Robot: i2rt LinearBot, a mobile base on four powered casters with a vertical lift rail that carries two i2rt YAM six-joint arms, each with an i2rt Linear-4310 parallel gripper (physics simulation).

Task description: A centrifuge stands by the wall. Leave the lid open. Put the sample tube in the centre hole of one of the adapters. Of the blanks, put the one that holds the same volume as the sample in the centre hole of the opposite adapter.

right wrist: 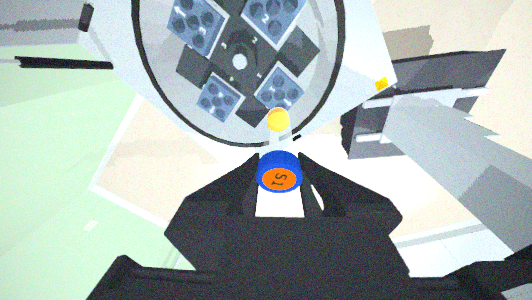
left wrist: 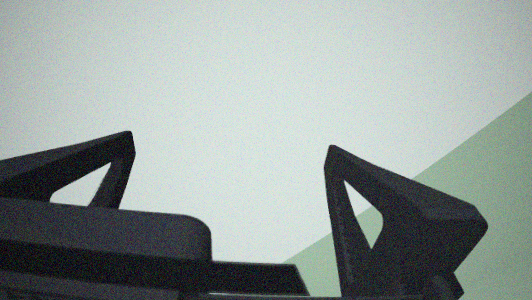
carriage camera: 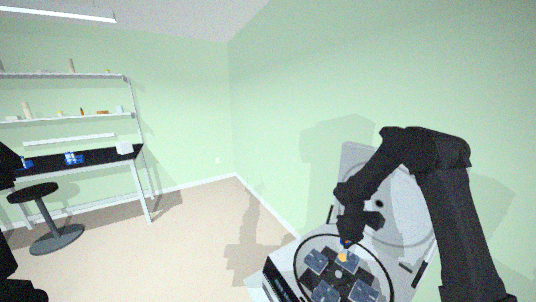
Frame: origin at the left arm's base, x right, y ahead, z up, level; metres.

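Where they show: left gripper, fingertip midpoint: [left wrist: 230, 149]; right gripper, fingertip midpoint: [right wrist: 278, 158] [carriage camera: 344, 244].
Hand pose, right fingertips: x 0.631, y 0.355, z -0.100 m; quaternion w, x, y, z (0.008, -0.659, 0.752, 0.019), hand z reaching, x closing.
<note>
Things, the pixels of their top centre, and the offset from my right fingertips. "*": a spot on its surface instead. Level surfaces: height alone.
- sample tube, top centre: [right wrist: 277, 177] [carriage camera: 345, 239] dx +0.003, dy +0.000, dz +0.025 m
- tube's yellow liquid end, surface spot: [carriage camera: 342, 257] * dx -0.003, dy -0.012, dz -0.054 m
- adapter, top centre: [right wrist: 279, 95] [carriage camera: 326, 294] dx -0.028, dy +0.004, dz -0.314 m
- marked 3, top centre: [right wrist: 192, 22] [carriage camera: 348, 257] dx +0.164, dy +0.179, dz -0.314 m
- marked 2, top centre: [right wrist: 273, 6] [carriage camera: 365, 292] dx +0.156, dy -0.005, dz -0.314 m
- black bench, surface height: dz -0.012 m
- centrifuge's bowl rim, surface spot: [right wrist: 341, 55] * dx +0.046, dy -0.138, dz -0.275 m
My right gripper [right wrist: 278, 158] [carriage camera: 346, 244] is shut on the sample tube [right wrist: 278, 165] by its blue cap, whose orange top reads S1. The tube's yellow liquid end [carriage camera: 342, 257] appears over the near edge of an adapter [right wrist: 281, 86] in the right wrist view; its height above it is hard to tell. The centrifuge [carriage camera: 280, 257] [right wrist: 362, 60] stands by the wall with its lid [carriage camera: 415, 210] open. Its rotor [right wrist: 240, 82] carries blue adapters, including one marked 3 [right wrist: 197, 26] and one marked 2 [right wrist: 275, 17]. My left gripper [left wrist: 230, 149] is open and empty, raised toward the ceiling.
A black bench [carriage camera: 102, 156] at the left bears blue racks [carriage camera: 74, 159] [carriage camera: 26, 164] with small tubes and a white object [carriage camera: 124, 148]. Shelves [carriage camera: 80, 119] hang above it. A black stool [carriage camera: 33, 192] stands in front. The centrifuge's bowl rim [right wrist: 341, 55] surrounds the rotor.
</note>
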